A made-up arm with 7 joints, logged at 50 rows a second.
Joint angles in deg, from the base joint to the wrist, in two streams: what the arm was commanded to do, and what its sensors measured. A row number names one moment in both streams.
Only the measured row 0 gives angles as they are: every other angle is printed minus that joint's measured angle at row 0.
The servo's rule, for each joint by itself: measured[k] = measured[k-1] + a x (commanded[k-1-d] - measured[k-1]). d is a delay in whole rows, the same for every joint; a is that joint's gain. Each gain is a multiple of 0.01, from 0.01 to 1. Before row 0 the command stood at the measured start. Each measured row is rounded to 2 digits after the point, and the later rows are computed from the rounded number. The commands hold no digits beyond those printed.
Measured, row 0:
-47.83, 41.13, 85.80, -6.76, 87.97, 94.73, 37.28
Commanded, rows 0 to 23:
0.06, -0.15, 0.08, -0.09, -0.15, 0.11, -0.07
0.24, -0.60, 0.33, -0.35, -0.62, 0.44, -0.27
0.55, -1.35, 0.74, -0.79, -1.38, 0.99, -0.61
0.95, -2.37, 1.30, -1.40, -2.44, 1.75, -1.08
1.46, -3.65, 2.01, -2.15, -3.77, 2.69, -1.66
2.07, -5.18, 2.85, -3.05, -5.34, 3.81, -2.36
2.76, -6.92, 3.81, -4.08, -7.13, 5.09, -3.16
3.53, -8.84, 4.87, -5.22, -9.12, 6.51, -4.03
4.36, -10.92, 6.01, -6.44, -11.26, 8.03, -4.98
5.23, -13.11, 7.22, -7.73, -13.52, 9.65, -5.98
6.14, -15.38, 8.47, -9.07, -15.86, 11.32, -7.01
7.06, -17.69, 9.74, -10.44, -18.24, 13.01, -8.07
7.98, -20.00, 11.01, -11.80, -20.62, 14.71, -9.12
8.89, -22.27, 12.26, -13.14, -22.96, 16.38, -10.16
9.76, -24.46, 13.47, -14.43, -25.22, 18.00, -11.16
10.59, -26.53, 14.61, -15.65, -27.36, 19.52, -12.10
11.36, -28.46, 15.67, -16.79, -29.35, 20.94, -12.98
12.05, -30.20, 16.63, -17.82, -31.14, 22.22, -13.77
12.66, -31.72, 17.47, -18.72, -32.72, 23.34, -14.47
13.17, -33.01, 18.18, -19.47, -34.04, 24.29, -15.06
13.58, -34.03, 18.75, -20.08, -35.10, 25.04, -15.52
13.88, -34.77, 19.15, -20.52, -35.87, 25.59, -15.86
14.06, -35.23, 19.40, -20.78, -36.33, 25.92, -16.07
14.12, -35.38, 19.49, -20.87, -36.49, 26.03, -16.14
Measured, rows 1 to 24:
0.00, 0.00, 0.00, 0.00, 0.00, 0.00, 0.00
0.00, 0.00, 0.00, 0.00, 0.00, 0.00, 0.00
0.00, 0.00, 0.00, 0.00, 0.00, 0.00, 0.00
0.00, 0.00, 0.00, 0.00, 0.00, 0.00, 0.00
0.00, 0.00, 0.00, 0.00, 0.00, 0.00, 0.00
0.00, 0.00, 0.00, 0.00, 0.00, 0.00, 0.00
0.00, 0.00, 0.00, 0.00, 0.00, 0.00, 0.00
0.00, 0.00, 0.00, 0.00, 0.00, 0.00, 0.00
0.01, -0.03, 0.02, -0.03, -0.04, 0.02, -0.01
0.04, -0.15, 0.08, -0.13, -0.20, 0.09, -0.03
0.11, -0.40, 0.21, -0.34, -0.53, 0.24, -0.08
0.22, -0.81, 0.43, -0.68, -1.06, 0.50, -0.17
0.38, -1.41, 0.75, -1.15, -1.82, 0.87, -0.30
0.60, -2.20, 1.17, -1.76, -2.81, 1.37, -0.49
0.88, -3.19, 1.70, -2.50, -4.02, 2.00, -0.73
1.22, -4.38, 2.33, -3.37, -5.45, 2.77, -1.03
1.63, -5.75, 3.07, -4.35, -7.08, 3.66, -1.39
2.10, -7.30, 3.90, -5.43, -8.88, 4.68, -1.80
2.63, -9.00, 4.81, -6.59, -10.83, 5.81, -2.27
3.21, -10.82, 5.80, -7.82, -12.90, 7.03, -2.79
3.83, -12.75, 6.84, -9.09, -15.06, 8.34, -3.36
4.49, -14.75, 7.92, -10.39, -17.27, 9.71, -3.97
5.18, -16.79, 9.03, -11.68, -19.50, 11.12, -4.62
5.88, -18.84, 10.15, -12.95, -21.70, 12.55, -5.29
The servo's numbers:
d 8
a 0.13 0.21 0.20 0.32 0.28 0.17 0.09

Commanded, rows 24 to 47:
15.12, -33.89, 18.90, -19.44, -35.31, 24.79, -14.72
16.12, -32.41, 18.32, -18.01, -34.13, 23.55, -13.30
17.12, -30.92, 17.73, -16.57, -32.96, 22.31, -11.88
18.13, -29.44, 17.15, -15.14, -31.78, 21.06, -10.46
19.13, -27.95, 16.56, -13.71, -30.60, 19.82, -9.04
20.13, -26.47, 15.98, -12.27, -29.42, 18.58, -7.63
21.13, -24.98, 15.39, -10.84, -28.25, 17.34, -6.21
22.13, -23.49, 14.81, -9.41, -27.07, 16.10, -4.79
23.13, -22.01, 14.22, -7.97, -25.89, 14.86, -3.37
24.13, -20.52, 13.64, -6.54, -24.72, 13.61, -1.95
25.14, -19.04, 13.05, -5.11, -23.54, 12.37, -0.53
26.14, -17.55, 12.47, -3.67, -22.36, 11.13, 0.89
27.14, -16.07, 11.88, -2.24, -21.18, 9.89, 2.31
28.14, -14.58, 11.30, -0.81, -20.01, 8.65, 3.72
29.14, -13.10, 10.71, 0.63, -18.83, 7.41, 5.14
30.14, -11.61, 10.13, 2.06, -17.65, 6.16, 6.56
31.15, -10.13, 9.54, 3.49, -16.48, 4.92, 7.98
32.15, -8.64, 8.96, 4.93, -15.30, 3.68, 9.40
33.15, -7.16, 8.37, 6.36, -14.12, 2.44, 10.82
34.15, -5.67, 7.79, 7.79, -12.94, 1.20, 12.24
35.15, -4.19, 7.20, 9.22, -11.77, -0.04, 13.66
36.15, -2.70, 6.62, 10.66, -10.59, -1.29, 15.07
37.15, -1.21, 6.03, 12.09, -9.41, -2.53, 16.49
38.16, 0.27, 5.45, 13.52, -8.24, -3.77, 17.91
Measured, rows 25 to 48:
6.59, -20.86, 11.25, -14.18, -23.84, 13.98, -5.98
7.30, -22.82, 12.33, -15.34, -25.88, 15.38, -6.68
8.00, -24.69, 13.36, -16.42, -27.80, 16.73, -7.38
8.67, -26.44, 14.32, -17.40, -29.55, 18.02, -8.07
9.31, -28.03, 15.21, -18.26, -31.10, 19.21, -8.74
9.90, -29.45, 16.00, -18.98, -32.44, 20.29, -9.38
10.44, -30.66, 16.68, -19.56, -33.53, 21.25, -9.98
10.92, -31.65, 17.24, -19.98, -34.36, 22.06, -10.53
11.47, -32.12, 17.57, -19.81, -34.63, 22.52, -10.91
12.07, -32.18, 17.72, -19.23, -34.49, 22.70, -11.13
12.73, -31.92, 17.72, -18.38, -34.06, 22.63, -11.20
13.43, -31.40, 17.61, -17.34, -33.42, 22.36, -11.13
14.17, -30.68, 17.40, -16.18, -32.63, 21.93, -10.94
14.94, -29.80, 17.12, -14.93, -31.73, 21.36, -10.64
15.74, -28.79, 16.77, -13.62, -30.76, 20.68, -10.24
16.57, -27.68, 16.38, -12.27, -29.73, 19.90, -9.75
17.42, -26.49, 15.95, -10.89, -28.65, 19.04, -9.18
18.29, -25.24, 15.49, -9.50, -27.55, 18.12, -8.53
19.18, -23.94, 15.00, -8.10, -26.43, 17.14, -7.81
20.08, -22.60, 14.49, -6.68, -25.29, 16.12, -7.03
21.00, -21.23, 13.97, -5.26, -24.14, 15.06, -6.19
21.93, -19.83, 13.44, -3.84, -22.98, 13.97, -5.30
22.87, -18.42, 12.89, -2.41, -21.82, 12.85, -4.36
23.82, -16.99, 12.34, -0.98, -20.65, 11.71, -3.38

